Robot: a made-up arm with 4 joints.
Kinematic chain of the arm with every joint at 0, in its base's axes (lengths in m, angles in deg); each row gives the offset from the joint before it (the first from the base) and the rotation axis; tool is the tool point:
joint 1: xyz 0 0 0.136 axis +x
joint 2: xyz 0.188 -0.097 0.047 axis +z
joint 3: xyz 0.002 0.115 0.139 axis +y
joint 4: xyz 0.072 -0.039 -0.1 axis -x
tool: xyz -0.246 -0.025 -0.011
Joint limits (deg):
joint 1: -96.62..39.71
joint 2: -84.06..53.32
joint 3: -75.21..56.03
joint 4: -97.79..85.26
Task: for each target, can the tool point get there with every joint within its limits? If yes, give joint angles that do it. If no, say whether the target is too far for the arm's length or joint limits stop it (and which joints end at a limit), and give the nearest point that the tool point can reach.
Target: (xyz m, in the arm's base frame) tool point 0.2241 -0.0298 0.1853
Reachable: yes | joints -79.99 -60.98 -50.59 -7.13
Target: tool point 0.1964 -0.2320 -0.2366
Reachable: no: joint limits stop it (at a limit: joint 1, joint 2, joint 3) | nearest point 0.2628 -0.1207 0.0171 | short by 0.285 m
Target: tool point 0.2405 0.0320 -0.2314
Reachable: no: joint limits stop it (at a limit: joint 1, joint 4) | nearest point 0.2134 0.1163 -0.0031 | short by 0.245 m
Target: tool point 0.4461 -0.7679 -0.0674
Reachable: no: too far | nearest point 0.2763 -0.1636 0.0927 | short by 0.648 m
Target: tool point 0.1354 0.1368 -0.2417
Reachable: no: joint limits stop it (at a limit: joint 1, joint 4) | nearest point 0.1617 0.1664 -0.0154 | short by 0.230 m
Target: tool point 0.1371 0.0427 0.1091
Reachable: yes | joints -61.72 -46.29 -14.05 -31.79
